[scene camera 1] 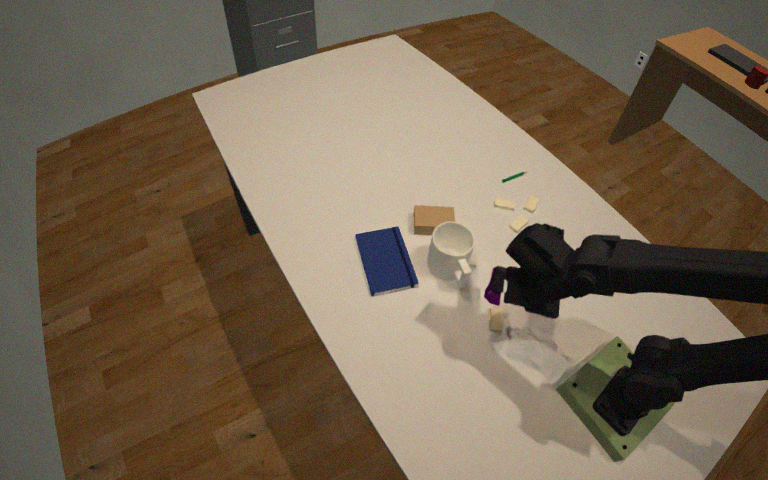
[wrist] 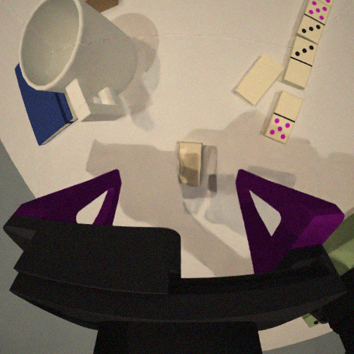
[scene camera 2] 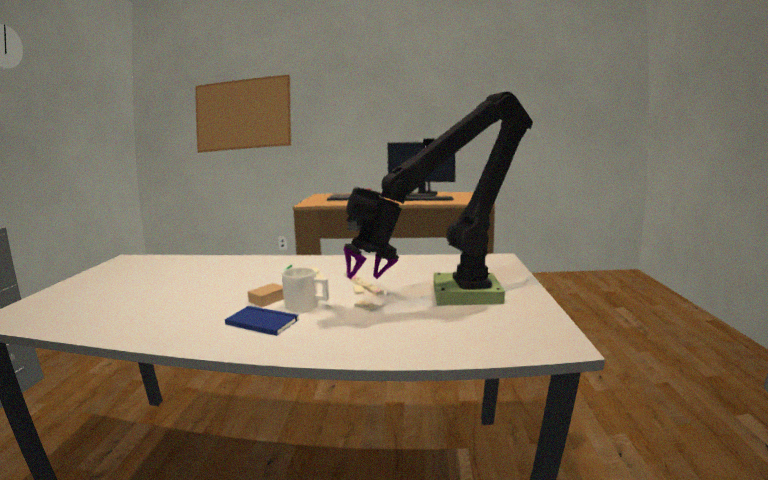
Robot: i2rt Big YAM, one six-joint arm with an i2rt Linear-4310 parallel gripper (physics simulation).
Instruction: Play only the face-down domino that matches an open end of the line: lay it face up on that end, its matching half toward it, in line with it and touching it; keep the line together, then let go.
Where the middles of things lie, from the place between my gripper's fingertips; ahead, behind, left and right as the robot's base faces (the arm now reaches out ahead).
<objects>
The white mug (scene camera 1: 452, 243) is 15 cm ahead of my hand, 1 cm to the right of it and 2 cm below it. Round my hand: brown block (scene camera 1: 426, 218) (27 cm ahead, 7 cm to the right, 6 cm below).
</objects>
